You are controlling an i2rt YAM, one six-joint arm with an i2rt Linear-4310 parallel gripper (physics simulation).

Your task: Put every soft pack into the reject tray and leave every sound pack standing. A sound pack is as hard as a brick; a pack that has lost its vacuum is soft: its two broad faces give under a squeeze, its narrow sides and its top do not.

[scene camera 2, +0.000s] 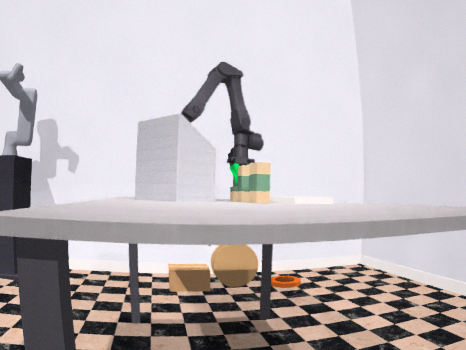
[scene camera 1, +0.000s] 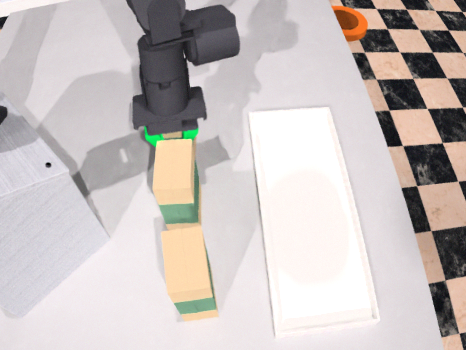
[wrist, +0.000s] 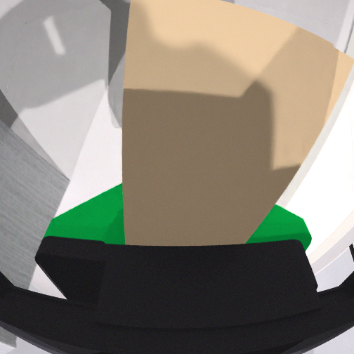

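Pixels of known places: arm's base, origin of the base link: (scene camera 2: pixel 176 135).
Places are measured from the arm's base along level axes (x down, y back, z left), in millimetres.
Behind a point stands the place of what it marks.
Three tan packs with green bands stand upright in a row. The far pack (scene camera 1: pixel 172 135) {x 141, y -254, z 131 mm} (scene camera 2: pixel 233 195) {x 222, y -229, z 129 mm} is mostly hidden under the arm. The middle pack (scene camera 1: pixel 174 167) {x 107, y -274, z 50 mm} (scene camera 2: pixel 244 181) {x 168, y -261, z 15 mm} (wrist: pixel 200 125) and the near pack (scene camera 1: pixel 186 262) {x 107, y -307, z -83 mm} (scene camera 2: pixel 260 182) {x 176, y -302, z -120 mm} stand apart from the fingers. My gripper (scene camera 1: pixel 171 135) {x 173, y -255, z 120 mm} (scene camera 2: pixel 237 177) {x 173, y -255, z 120 mm} (wrist: pixel 176 174) has its green fingers shut on the far pack, one on each side; the middle pack's top hides the fingertips in the wrist view. Whether the held pack's faces give cannot be seen. The white reject tray (scene camera 1: pixel 300 330) {x 224, y -453, z -133 mm} (scene camera 2: pixel 315 200) {x 236, y -498, z -129 mm} lies right of the row.
A large grey block (scene camera 1: pixel 45 240) {x 131, y -100, z -61 mm} (scene camera 2: pixel 157 160) {x 106, y 56, z -90 mm} (wrist: pixel 25 200) with a sloped top stands left of the row. The table's right edge lies beyond the tray. An orange ring (scene camera 1: pixel 359 31) (scene camera 2: pixel 286 286), a tan box (scene camera 2: pixel 189 280) and a tan disc (scene camera 2: pixel 234 265) are on the floor.
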